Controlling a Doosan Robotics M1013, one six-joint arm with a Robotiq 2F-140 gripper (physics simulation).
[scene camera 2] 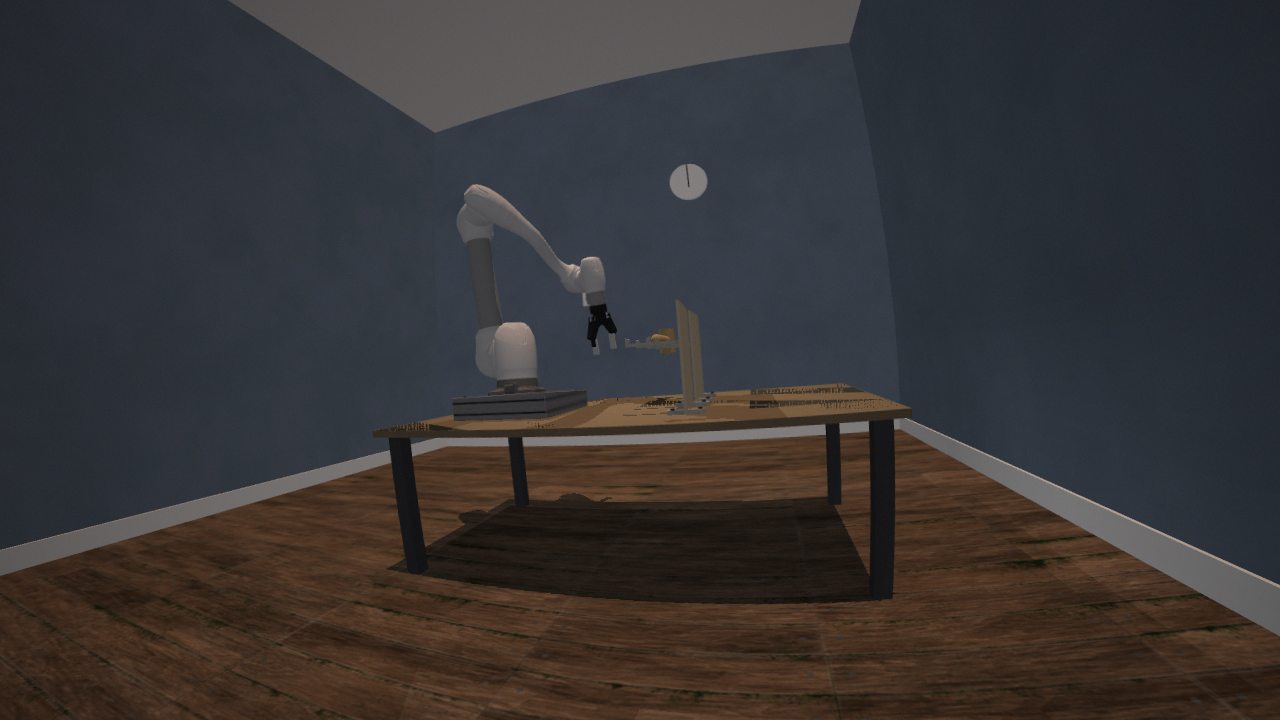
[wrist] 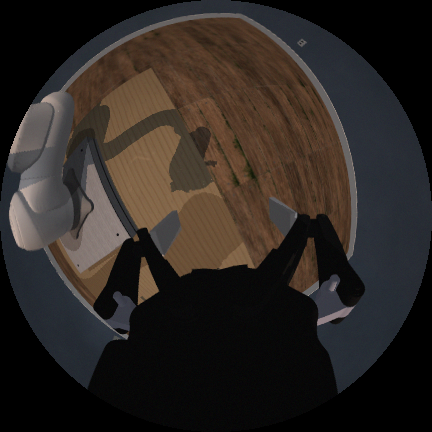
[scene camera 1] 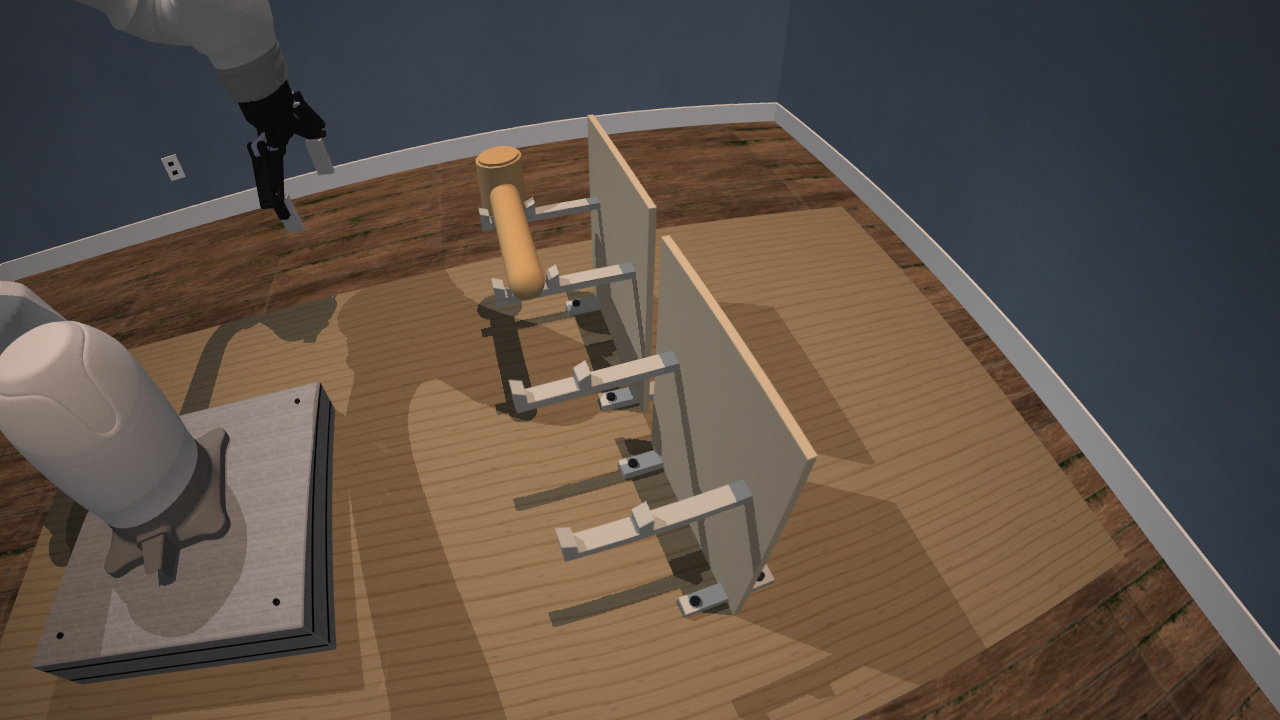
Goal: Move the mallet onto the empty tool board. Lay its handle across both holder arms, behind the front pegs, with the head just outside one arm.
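Frame: origin at the arm's base, x ahead, y right, z down, level; centimetres.
Where they show: gripper, between the fingertips: (scene camera 2: 605,351) (wrist: 223,213) (scene camera 1: 311,200); arm's base, origin of its link: (wrist: 71,204) (scene camera 1: 172,501).
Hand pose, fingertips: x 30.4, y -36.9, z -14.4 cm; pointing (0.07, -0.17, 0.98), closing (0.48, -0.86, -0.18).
Observation:
Each offset is from my fingertips to the top centre of the thing. "*": to the spot under its first point. Level surfaces: height alone.
The wooden mallet (scene camera 1: 516,237) (scene camera 2: 666,345) lies across both holder arms of the far tool board (scene camera 1: 626,214), between their front and rear pegs. Its thick head @[dx +27.7, dy +18.9, dz -6.3 cm] (scene camera 1: 498,183) is just outside the far arm, and its handle end is at the nearer arm. The empty tool board (scene camera 1: 733,402) (scene camera 2: 684,358) stands upright nearer scene camera 1. Its two holder arms, one @[* dx +26.7, dy +55.8, dz +0.3 cm] (scene camera 1: 617,374) farther and one @[* dx +24.1, dy +71.7, dz +0.3 cm] (scene camera 1: 680,516) nearer, each carry a front peg and a rear peg. My gripper (scene camera 1: 306,186) (scene camera 2: 604,345) (wrist: 223,213) is open and empty, pointing down in the air on the robot's side of the mallet, apart from it.
The robot's base plate (scene camera 1: 268,519) (scene camera 2: 501,407) (wrist: 100,225) sits on the wooden table @[dz +21.5 cm] (scene camera 1: 939,402) (scene camera 2: 805,404) (wrist: 150,95). Bolted feet hold the boards to the table. The boards and holder arms do not show in the wrist view, where table and floor lie below the fingers.

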